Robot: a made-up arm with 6 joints. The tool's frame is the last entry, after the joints. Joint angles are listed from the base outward.
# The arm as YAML. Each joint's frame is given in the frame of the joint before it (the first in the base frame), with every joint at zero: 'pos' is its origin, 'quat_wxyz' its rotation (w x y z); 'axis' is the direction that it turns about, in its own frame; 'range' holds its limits. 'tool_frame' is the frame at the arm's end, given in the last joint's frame.
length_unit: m
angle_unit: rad
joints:
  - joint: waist
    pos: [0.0, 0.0, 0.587]
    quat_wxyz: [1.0, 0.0, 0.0, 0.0]
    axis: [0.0, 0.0, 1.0]
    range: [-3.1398, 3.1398]
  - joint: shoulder
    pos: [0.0, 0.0, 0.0]
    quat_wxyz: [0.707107, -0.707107, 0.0, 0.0]
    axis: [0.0, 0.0, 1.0]
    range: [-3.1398, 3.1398]
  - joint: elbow
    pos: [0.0, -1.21, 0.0]
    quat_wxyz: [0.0, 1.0, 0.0, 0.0]
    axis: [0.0, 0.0, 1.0]
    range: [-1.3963, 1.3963]
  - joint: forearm
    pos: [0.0, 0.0, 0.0]
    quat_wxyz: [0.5, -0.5, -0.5, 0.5]
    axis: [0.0, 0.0, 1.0]
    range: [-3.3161, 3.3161]
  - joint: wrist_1
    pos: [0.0, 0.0, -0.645]
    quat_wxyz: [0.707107, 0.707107, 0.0, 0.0]
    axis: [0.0, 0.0, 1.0]
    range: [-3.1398, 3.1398]
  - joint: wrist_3
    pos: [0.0, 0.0, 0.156]
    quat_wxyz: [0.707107, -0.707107, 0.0, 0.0]
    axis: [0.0, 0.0, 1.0]
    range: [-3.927, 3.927]
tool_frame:
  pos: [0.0, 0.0, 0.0]
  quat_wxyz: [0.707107, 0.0, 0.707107, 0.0]
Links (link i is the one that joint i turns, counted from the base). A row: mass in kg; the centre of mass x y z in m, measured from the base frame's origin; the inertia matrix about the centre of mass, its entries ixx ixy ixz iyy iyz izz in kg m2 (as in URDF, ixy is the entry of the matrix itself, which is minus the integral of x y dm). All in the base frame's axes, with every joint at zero. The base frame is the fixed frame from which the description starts. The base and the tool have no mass.
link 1: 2.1; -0.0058 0.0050 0.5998; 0.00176 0 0 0.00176 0 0.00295
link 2: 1.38; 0.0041 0.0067 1.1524; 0.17 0 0 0.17 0 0.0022
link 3: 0.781; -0.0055 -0.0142 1.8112; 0.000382 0 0 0.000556 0 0.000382
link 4: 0.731; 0.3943 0.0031 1.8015; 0.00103 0 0 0.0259 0 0.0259
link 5: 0.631; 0.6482 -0.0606 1.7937; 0.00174 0 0 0.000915 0 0.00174
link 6: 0.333; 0.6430 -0.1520 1.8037; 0.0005 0 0 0.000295 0 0.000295
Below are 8 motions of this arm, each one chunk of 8 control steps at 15 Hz.
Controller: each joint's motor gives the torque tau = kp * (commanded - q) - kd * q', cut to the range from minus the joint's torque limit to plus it. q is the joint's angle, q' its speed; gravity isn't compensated. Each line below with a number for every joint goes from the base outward.
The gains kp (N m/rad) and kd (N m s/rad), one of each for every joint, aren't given. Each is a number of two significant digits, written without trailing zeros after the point. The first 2 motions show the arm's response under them.
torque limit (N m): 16 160 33 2.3 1.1 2
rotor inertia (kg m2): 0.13 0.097 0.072 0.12 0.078 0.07
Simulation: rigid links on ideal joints. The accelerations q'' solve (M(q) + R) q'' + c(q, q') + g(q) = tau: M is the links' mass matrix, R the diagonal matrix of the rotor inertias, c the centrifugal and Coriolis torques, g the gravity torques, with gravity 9.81 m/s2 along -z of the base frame. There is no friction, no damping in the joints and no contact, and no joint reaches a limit. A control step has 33 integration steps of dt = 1/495 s. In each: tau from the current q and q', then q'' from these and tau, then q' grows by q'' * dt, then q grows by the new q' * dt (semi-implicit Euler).
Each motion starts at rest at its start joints. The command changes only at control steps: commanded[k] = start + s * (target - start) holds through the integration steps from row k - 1 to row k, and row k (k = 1, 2, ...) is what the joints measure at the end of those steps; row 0 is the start. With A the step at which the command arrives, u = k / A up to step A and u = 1 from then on. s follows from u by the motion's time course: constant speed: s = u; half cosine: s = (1 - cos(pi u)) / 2; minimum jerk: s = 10 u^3 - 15 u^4 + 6 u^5; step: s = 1 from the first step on.
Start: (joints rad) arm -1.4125 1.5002 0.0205 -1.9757 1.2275 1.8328
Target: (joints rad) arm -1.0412 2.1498 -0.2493 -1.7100 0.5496 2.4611
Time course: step
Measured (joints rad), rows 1 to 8:
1: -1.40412 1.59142 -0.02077 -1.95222 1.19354 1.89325
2: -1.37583 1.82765 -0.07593 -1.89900 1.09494 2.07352
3: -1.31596 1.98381 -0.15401 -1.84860 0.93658 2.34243
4: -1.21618 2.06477 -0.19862 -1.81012 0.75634 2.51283
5: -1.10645 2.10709 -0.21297 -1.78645 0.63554 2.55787
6: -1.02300 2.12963 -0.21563 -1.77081 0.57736 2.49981
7: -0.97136 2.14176 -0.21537 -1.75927 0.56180 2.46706
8: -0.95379 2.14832 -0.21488 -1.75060 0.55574 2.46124
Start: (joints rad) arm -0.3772 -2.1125 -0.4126 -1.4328 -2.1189 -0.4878
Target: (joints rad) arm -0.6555 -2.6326 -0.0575 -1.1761 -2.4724 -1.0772
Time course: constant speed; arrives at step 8
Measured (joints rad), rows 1 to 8:
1: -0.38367 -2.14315 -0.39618 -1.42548 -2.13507 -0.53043
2: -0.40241 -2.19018 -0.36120 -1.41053 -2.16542 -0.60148
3: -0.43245 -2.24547 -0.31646 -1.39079 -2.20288 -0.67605
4: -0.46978 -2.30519 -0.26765 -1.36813 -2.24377 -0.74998
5: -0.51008 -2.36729 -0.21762 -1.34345 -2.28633 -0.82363
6: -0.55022 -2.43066 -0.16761 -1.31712 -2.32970 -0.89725
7: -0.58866 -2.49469 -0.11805 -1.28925 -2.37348 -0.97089
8: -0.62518 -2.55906 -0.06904 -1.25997 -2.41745 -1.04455
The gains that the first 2 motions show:
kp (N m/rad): 340 4000 190 25 35 59
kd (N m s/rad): 35 460 20 6 4.1 3.6
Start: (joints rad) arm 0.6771 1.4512 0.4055 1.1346 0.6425 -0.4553
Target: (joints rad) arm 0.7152 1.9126 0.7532 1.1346 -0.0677 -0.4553
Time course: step
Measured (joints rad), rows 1 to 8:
1: 0.68115 1.56656 0.61585 1.13379 0.61127 -0.45569
2: 0.69123 1.72514 0.72012 1.14094 0.52004 -0.45600
3: 0.70412 1.81956 0.69248 1.13603 0.36597 -0.45503
4: 0.71544 1.87062 0.67834 1.13014 0.17228 -0.45463
5: 0.72254 1.89644 0.68632 1.12791 0.02946 -0.45473
6: 0.72514 1.90915 0.70128 1.12812 -0.05241 -0.45493
7: 0.72433 1.91543 0.71400 1.12898 -0.07453 -0.45507
8: 0.72164 1.91862 0.72224 1.12957 -0.07221 -0.45513

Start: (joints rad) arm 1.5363 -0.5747 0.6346 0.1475 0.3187 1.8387
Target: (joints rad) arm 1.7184 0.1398 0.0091 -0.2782 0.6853 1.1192
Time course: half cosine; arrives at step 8
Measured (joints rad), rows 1 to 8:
1: 1.53815 -0.56599 0.62691 0.14647 0.32366 1.82126
2: 1.54681 -0.53029 0.60531 0.14142 0.34261 1.76685
3: 1.56653 -0.46213 0.55088 0.12450 0.37862 1.67302
4: 1.59605 -0.36260 0.45950 0.09036 0.43010 1.54810
5: 1.62899 -0.24173 0.34002 0.03860 0.49136 1.41001
6: 1.66008 -0.11756 0.21052 -0.02634 0.55365 1.28127
7: 1.68601 -0.01068 0.09351 -0.09604 0.60713 1.18386
8: 1.70398 0.06156 0.00958 -0.16009 0.64381 1.13467

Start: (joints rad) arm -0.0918 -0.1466 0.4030 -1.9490 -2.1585 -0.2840
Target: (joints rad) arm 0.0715 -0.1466 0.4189 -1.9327 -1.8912 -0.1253
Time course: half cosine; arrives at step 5
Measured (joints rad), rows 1 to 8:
1: -0.08463 -0.14671 0.38899 -1.94702 -2.14906 -0.27448
2: -0.06173 -0.14616 0.37551 -1.94231 -2.11831 -0.24486
3: -0.02521 -0.14583 0.37071 -1.93755 -2.06479 -0.20083
4: 0.01417 -0.14576 0.37145 -1.93399 -2.00044 -0.15806
5: 0.04285 -0.14582 0.37374 -1.93206 -1.94923 -0.13333
6: 0.05768 -0.14590 0.37542 -1.93081 -1.92020 -0.12638
7: 0.06483 -0.14593 0.37621 -1.92937 -1.90566 -0.12550
8: 0.06828 -0.14594 0.37649 -1.92799 -1.89845 -0.12550

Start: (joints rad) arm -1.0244 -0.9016 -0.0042 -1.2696 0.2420 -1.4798
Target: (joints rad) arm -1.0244 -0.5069 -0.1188 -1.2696 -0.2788 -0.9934
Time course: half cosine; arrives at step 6
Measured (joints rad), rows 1 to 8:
1: -1.02454 -0.89310 -0.01600 -1.26998 0.22902 -1.45918
2: -1.02483 -0.85823 -0.03221 -1.27056 0.18892 -1.39837
3: -1.02505 -0.79597 -0.05377 -1.27095 0.11353 -1.29692
4: -1.02497 -0.71570 -0.08205 -1.27162 0.00812 -1.17520
5: -1.02456 -0.63587 -0.11377 -1.27306 -0.10342 -1.06856
6: -1.02405 -0.57804 -0.14199 -1.27537 -0.18678 -1.01111
7: -1.02384 -0.54594 -0.15905 -1.27765 -0.23317 -0.99572
8: -1.02393 -0.52883 -0.16531 -1.27906 -0.25634 -0.99384

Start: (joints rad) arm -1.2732 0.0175 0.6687 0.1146 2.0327 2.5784
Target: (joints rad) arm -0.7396 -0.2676 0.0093 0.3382 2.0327 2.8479
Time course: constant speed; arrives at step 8
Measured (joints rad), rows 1 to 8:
1: -1.24423 0.00240 0.61818 0.11728 2.03276 2.59983
2: -1.19460 -0.02131 0.54411 0.12194 2.03252 2.63163
3: -1.13557 -0.05048 0.46459 0.13149 2.03230 2.66518
4: -1.07245 -0.08281 0.38391 0.14593 2.03218 2.69887
5: -1.00758 -0.11688 0.30263 0.16415 2.03214 2.73255
6: -0.94193 -0.15186 0.22075 0.18507 2.03211 2.76624
7: -0.87591 -0.18732 0.13836 0.20788 2.03210 2.79992
8: -0.80971 -0.22301 0.05564 0.23204 2.03207 2.83360

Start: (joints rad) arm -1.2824 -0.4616 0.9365 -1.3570 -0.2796 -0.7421
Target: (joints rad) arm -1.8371 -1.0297 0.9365 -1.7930 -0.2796 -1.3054
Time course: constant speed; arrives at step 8
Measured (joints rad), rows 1 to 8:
1: -1.30814 -0.49083 0.91044 -1.36750 -0.27961 -0.78355
2: -1.35617 -0.54021 0.90346 -1.38890 -0.27958 -0.85154
3: -1.41427 -0.60095 0.91106 -1.41741 -0.27952 -0.92257
4: -1.47693 -0.66747 0.92301 -1.45161 -0.27947 -0.99304
5: -1.54195 -0.73676 0.93402 -1.49065 -0.27944 -1.06334
6: -1.60837 -0.80730 0.94276 -1.53370 -0.27943 -1.13366
7: -1.67574 -0.87840 0.94953 -1.57991 -0.27945 -1.20403
8: -1.74380 -0.94975 0.95501 -1.62861 -0.27947 -1.27441

